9 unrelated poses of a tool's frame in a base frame.
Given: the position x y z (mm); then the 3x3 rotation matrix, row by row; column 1 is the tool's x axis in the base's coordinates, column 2 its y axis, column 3 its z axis. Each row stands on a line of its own.
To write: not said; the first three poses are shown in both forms.
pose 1, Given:
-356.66 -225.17 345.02
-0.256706 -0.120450 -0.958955
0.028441 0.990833 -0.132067
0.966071 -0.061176 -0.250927
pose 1, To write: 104.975 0.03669 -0.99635 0.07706 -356.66 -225.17 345.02
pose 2, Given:
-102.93 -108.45 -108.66
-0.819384 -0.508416 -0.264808
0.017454 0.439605 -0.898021
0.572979 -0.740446 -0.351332
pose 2, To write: 149.946 0.15732 -0.83643 0.52502 -102.93 -108.45 -108.66
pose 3, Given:
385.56 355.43 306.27
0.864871 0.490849 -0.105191
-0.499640 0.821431 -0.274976
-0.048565 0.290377 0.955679
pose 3, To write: 34.816 0.49511 -0.04959 -0.86742 385.56 355.43 306.27
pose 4, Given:
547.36 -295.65 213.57
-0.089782 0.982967 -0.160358
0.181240 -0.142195 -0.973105
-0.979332 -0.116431 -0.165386
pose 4, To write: 134.321 0.59871 0.57236 -0.56031 547.36 -295.65 213.57
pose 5, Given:
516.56 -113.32 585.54
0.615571 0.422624 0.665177
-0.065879 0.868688 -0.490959
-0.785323 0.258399 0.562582
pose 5, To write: 58.438 0.43973 0.85116 -0.28666 516.56 -113.32 585.54
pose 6, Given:
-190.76 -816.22 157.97
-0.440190 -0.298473 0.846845
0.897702 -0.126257 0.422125
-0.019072 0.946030 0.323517
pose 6, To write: 128.423 0.33436 0.55264 0.76341 -190.76 -816.22 157.97
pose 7, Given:
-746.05 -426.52 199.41
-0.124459 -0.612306 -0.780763
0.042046 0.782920 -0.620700
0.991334 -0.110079 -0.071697
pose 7, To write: 101.924 0.26094 -0.90559 0.33439 -746.05 -426.52 199.41
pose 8, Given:
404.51 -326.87 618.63
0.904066 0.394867 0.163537
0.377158 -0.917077 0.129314
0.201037 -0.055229 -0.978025
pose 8, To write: 174.573 -0.97567 -0.19826 -0.09363 404.51 -326.87 618.63
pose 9, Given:
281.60 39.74 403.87
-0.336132 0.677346 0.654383
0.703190 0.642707 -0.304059
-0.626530 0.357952 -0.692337
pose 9, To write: 133.859 0.45906 0.88823 0.01792 281.60 39.74 403.87
